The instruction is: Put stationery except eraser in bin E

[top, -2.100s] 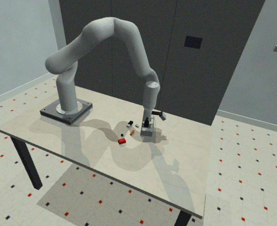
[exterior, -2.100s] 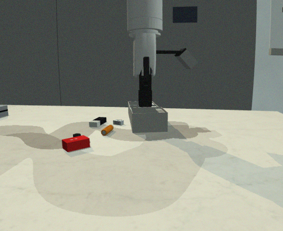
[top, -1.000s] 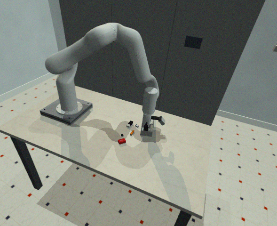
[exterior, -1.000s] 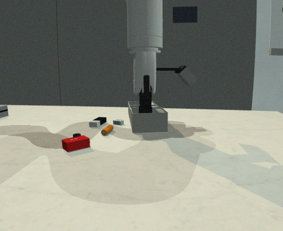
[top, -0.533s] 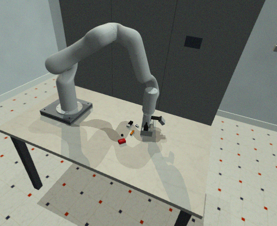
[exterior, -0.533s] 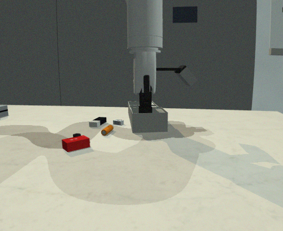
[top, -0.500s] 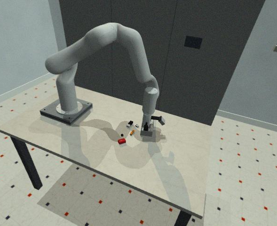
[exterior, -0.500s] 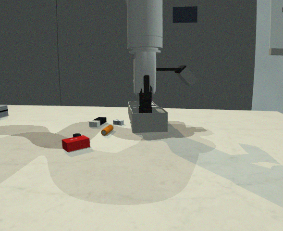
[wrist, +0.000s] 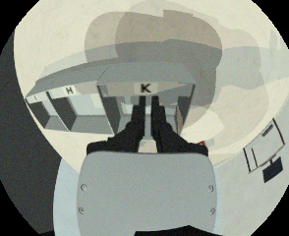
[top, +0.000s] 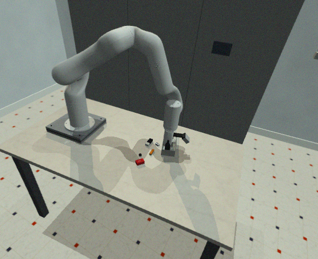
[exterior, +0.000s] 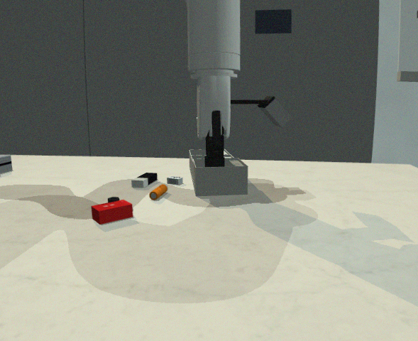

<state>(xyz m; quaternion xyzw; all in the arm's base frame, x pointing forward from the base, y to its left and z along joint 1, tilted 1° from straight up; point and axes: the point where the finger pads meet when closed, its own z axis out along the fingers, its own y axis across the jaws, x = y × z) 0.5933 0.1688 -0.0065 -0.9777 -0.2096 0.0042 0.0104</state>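
The bin block is 3 cm behind my hand, 8 cm to the left of it and 1 cm below it. Round my hand: black-and-white block: 14 cm behind, 1 cm to the right, 3 cm below; grey block: 9 cm behind, 1 cm to the left, 3 cm below; orange cylinder: 7 cm behind, 7 cm to the right, 3 cm below.
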